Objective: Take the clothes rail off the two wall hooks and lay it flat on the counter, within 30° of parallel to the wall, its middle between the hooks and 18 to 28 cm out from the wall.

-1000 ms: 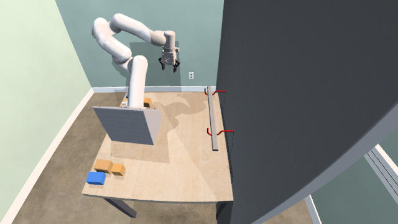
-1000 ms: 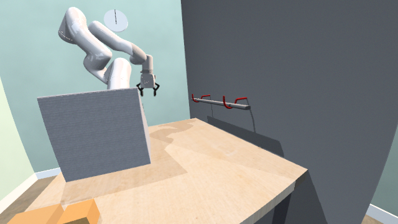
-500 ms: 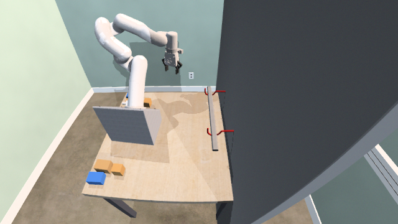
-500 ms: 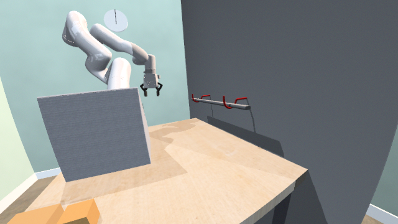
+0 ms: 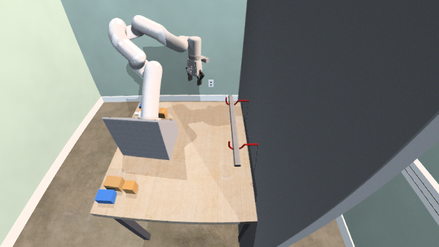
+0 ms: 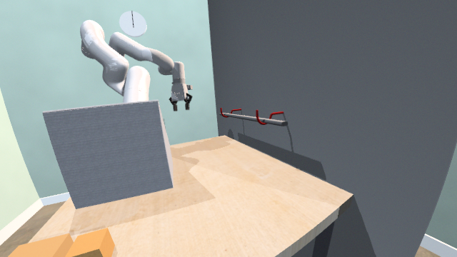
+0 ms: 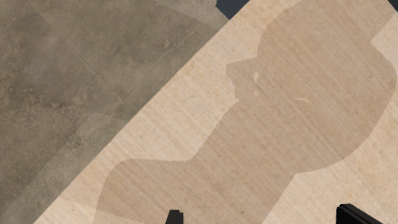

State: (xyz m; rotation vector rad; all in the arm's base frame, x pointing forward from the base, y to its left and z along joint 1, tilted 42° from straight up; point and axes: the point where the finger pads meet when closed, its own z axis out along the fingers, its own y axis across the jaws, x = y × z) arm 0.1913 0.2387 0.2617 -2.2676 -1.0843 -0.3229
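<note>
Now: hand 26 cm short of the grey clothes rail, 33 cm to the left of it and 5 cm above it. Also, from my hand: orange block (24 cm behind, 8 cm to the right, 23 cm below); then blue block (36 cm behind, 73 cm to the right, 23 cm below).
</note>
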